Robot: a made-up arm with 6 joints.
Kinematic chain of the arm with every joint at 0, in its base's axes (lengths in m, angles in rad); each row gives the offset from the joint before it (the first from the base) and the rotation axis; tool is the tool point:
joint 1: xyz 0 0 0.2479 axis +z
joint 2: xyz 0 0 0 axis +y
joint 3: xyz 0 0 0.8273 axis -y
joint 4: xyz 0 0 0 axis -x
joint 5: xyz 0.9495 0 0 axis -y
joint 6: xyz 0 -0.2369 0 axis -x
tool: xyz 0 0 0
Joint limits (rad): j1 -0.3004..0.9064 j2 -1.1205..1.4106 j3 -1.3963..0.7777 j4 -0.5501..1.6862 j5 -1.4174..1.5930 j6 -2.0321..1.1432
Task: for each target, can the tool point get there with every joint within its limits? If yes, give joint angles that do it. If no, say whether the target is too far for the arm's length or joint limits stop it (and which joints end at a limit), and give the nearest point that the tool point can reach.
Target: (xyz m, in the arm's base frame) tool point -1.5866 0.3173 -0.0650
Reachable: no: joint limits stop it (at a limit: joint 1, joint 2, joint 3, joint 4) | nearest point -0.1751 -0.1572 0.1849 | short by 1.510 m
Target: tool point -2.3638 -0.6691 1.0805
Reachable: no: too far | nearest point -1.2263 -0.3471 1.4308 | short by 1.233 m
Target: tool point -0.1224 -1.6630 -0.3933
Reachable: no: joint limits stop it (at a limit: joint 1) | nearest point 0.2883 -0.3373 -0.3933 | short by 1.388 m
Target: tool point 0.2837 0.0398 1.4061
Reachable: yes | joints 0.7753 -0.7449 -0.3093 0.7692 0.5042 -0.3003
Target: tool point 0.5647 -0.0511 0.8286
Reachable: yes | joints 0.2326 -0.5250 -0.8270 0.7086 0.8089 -0.4239
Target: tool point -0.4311 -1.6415 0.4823
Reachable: no: joint limits stop it (at a limit: joint 1, joint 2, joint 3) | nearest point -0.6348 -1.0560 1.4484 | short by 1.148 m
